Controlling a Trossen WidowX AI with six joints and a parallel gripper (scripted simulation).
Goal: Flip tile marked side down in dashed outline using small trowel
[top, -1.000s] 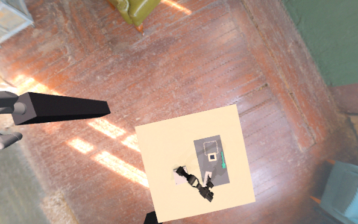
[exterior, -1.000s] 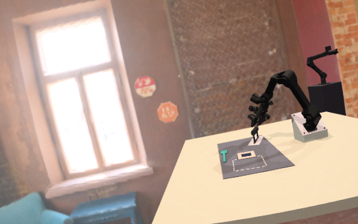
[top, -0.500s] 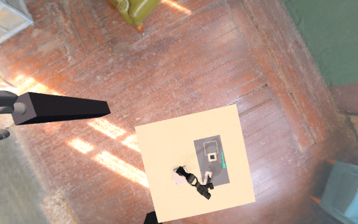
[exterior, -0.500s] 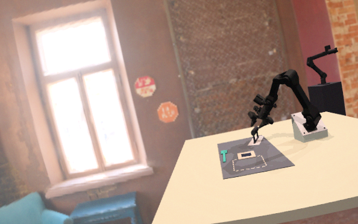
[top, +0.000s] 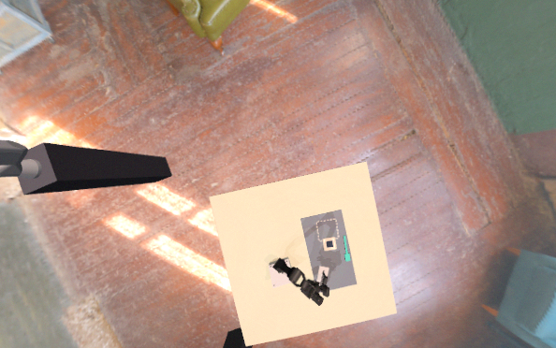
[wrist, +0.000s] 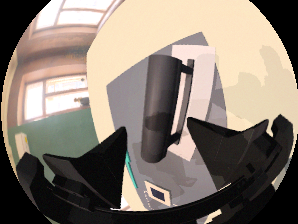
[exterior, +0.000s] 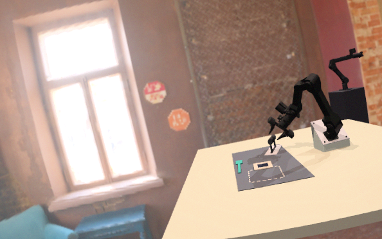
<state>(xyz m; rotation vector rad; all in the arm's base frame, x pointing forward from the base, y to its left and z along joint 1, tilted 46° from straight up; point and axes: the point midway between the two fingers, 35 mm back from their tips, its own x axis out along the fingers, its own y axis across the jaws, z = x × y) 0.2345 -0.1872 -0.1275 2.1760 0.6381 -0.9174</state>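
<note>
The trowel lies 50 mm below my gripper tip, 20 mm ahead of it and 10 mm to the left of it. The rest, counted from my gripper tip: teal t-shaped piece 270 mm ahead, 140 mm to the left, 80 mm below; cream tile 240 mm to the left, 160 mm ahead, 80 mm below; grey mat 180 mm to the left, 140 mm ahead, 110 mm below.
</note>
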